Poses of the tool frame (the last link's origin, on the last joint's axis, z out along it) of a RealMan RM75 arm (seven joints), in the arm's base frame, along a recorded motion.
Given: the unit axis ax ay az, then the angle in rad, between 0 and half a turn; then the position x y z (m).
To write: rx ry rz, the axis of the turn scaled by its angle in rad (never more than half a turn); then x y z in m. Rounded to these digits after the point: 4 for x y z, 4 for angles.
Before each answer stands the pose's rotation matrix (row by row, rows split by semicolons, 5 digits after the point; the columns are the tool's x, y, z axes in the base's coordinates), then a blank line. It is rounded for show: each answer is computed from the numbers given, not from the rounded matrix.
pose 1, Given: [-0.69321, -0.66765, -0.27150, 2.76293, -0.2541, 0.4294, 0.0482]
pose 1, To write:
-0.00213 0.99322 0.11626; 0.79248 -0.06923 0.60595; 0.60989 0.09343 -0.78696

[-1.9153, -1.8447, -0.7501, -0.2541, 0.4294, 0.0482]
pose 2, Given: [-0.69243, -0.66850, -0.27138, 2.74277, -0.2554, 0.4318, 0.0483]
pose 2, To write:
-0.00023 0.99484 0.10148; 0.78407 -0.06281 0.61749; 0.62068 0.07970 -0.78000

[-1.8992, -1.8335, -0.7443, -0.2554, 0.4318, 0.0483]
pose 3, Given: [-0.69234, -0.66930, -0.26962, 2.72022, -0.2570, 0.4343, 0.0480]
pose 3, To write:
0.00422 0.99652 0.08326; 0.77596 -0.05578 0.62831; 0.63077 0.06195 -0.77350

[-1.8833, -1.8207, -0.7334, -0.2570, 0.4343, 0.0480]
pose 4, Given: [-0.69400, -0.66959, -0.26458, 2.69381, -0.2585, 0.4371, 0.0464]
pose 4, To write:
0.01439 0.99814 0.05923; 0.76903 -0.04890 0.63734; 0.63905 0.03638 -0.76830

[-1.8695, -1.8038, -0.7127, -0.2585, 0.4371, 0.0464]
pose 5, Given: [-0.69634, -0.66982, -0.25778, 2.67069, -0.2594, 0.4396, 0.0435]
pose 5, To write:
0.02585 0.99903 0.03558; 0.76513 -0.04267 0.64246; 0.64336 0.01062 -0.76549

[-1.8597, -1.7889, -0.6885, -0.2594, 0.4396, 0.0435]
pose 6, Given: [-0.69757, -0.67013, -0.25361, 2.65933, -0.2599, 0.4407, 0.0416]
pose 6, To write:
0.03177 0.99923 0.02285; 0.76399 -0.03901 0.64404; 0.64444 -0.00300 -0.76465

[-1.8551, -1.7821, -0.6744, -0.2599, 0.4407, 0.0416]
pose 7, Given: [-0.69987, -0.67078, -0.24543, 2.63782, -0.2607, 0.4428, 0.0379]
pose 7, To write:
0.04302 0.99907 -0.00161; 0.76212 -0.03177 0.64666; 0.64601 -0.02904 -0.76278

[-1.8461, -1.7694, -0.6474, -0.2607, 0.4428, 0.0379]
